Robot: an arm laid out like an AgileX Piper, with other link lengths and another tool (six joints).
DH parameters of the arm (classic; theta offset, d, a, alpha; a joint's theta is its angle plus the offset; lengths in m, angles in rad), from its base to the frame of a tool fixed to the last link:
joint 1: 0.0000 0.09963 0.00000 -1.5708
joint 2: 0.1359 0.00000 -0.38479 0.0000
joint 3: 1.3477 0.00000 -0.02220 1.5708
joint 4: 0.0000 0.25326 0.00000 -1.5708
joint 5: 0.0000 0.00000 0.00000 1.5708
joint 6: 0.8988 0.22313 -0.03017 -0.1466
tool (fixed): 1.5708 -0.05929 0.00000 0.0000
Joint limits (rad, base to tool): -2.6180..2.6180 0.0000..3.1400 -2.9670..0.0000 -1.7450..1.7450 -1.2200..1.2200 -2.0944..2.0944
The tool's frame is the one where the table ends.
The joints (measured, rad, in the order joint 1, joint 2, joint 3, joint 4, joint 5, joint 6), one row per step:
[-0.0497, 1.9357, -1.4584, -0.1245, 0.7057, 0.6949]
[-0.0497, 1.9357, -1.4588, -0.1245, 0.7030, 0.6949]
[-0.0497, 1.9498, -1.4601, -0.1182, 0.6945, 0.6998]
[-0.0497, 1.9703, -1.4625, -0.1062, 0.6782, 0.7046]
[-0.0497, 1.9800, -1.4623, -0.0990, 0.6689, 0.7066]
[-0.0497, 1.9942, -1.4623, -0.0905, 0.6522, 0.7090]
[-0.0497, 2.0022, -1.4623, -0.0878, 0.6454, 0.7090]
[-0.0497, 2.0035, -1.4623, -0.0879, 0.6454, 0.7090]
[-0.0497, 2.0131, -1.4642, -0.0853, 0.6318, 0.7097]
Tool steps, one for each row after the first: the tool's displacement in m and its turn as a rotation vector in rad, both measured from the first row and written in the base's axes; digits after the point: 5 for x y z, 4 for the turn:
[0.00050, 0.00002, 0.00030, 0.0000, -0.0031, 0.0003]
[0.00345, 0.00071, -0.00608, 0.0086, 0.0005, -0.0055]
[0.00834, 0.00201, -0.01509, 0.0226, 0.0013, -0.0129]
[0.01051, 0.00280, -0.01974, 0.0305, 0.0015, -0.0168]
[0.01418, 0.00373, -0.02620, 0.0398, -0.0015, -0.0210]
[0.01588, 0.00400, -0.02994, 0.0426, -0.0004, -0.0217]
[0.01599, 0.00399, -0.03060, 0.0425, 0.0009, -0.0217]
[0.01924, 0.00425, -0.03415, 0.0455, -0.0051, -0.0222]

